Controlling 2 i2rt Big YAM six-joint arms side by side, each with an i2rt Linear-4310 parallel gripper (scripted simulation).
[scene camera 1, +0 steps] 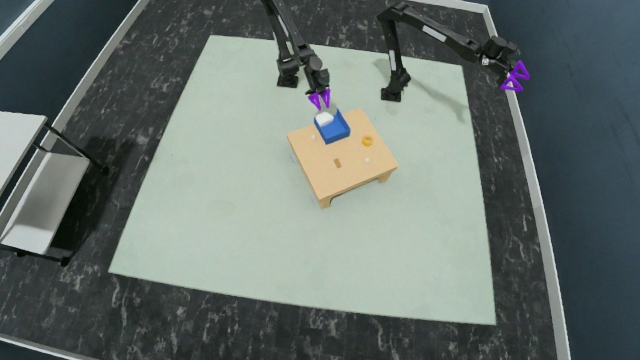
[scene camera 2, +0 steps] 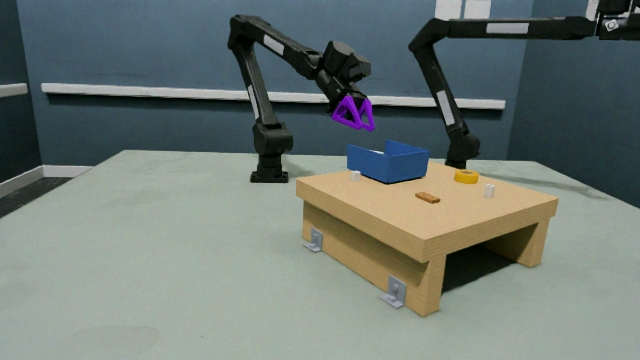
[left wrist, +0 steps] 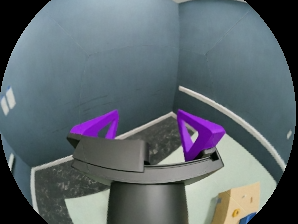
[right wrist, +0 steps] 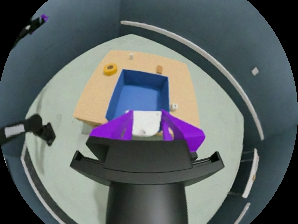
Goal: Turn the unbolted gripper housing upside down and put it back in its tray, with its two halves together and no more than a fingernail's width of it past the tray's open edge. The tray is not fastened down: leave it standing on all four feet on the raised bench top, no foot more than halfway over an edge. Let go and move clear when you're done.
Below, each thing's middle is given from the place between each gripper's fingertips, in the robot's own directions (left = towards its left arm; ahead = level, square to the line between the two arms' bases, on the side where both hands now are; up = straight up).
Labels:
Right now my right hand (scene camera 2: 366, 128) is 50 mm short of the blue tray (scene camera 2: 400, 162), 50 mm to the right of it and 80 mm above it.
Now: the blue tray 130 mm ahead of my left hand, 750 mm to the right of it and 330 mm below it.

